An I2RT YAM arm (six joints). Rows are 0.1 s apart.
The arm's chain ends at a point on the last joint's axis. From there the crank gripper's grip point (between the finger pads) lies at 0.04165 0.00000 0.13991 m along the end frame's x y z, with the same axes.
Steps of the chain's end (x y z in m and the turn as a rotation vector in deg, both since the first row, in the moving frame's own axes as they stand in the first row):
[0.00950, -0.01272, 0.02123, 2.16, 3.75, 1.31]
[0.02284, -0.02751, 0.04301, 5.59, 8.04, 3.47]
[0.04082, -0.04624, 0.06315, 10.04, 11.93, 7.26]
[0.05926, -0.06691, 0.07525, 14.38, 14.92, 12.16]
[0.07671, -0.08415, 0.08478, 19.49, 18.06, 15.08]
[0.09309, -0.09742, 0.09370, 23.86, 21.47, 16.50]
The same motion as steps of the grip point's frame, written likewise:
[0.01861, -0.01688, 0.01813, 2.16, 3.75, 1.31]
[0.04229, -0.03770, 0.03528, 5.59, 8.04, 3.47]
[0.06983, -0.06261, 0.04992, 10.04, 11.93, 7.26]
[0.09599, -0.08727, 0.05680, 14.38, 14.92, 12.16]
[0.12144, -0.11122, 0.05939, 19.49, 18.06, 15.08]
[0.14573, -0.13024, 0.06028, 23.86, 21.47, 16.50]

